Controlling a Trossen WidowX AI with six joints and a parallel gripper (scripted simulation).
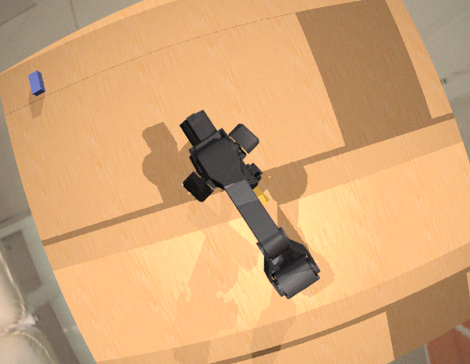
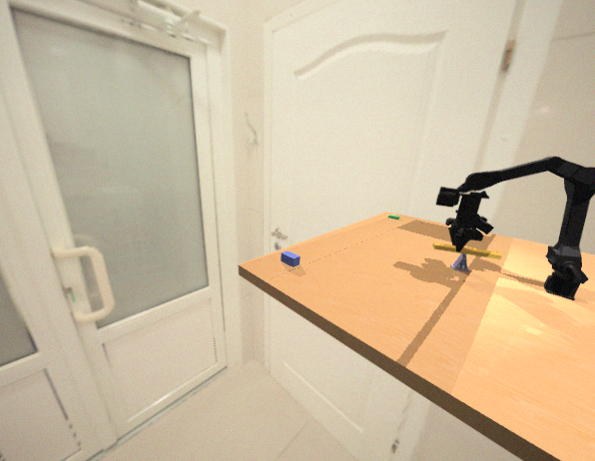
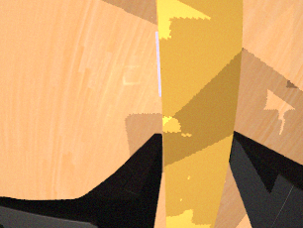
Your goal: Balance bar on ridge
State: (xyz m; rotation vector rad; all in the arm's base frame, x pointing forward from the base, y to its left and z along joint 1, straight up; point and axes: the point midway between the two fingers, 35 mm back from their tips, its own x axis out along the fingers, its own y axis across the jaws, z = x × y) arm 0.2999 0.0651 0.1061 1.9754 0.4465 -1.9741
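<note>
The pale violet ridge block lies 30 mm behind my gripper tip, 10 mm to the right of it and 10 mm below it. Round my gripper tip: blue block (440 mm ahead, 430 mm to the left, 60 mm below); small green block (570 mm to the right, 440 mm ahead, 60 mm below); yellow bar (30 mm behind, 10 mm to the right).
</note>
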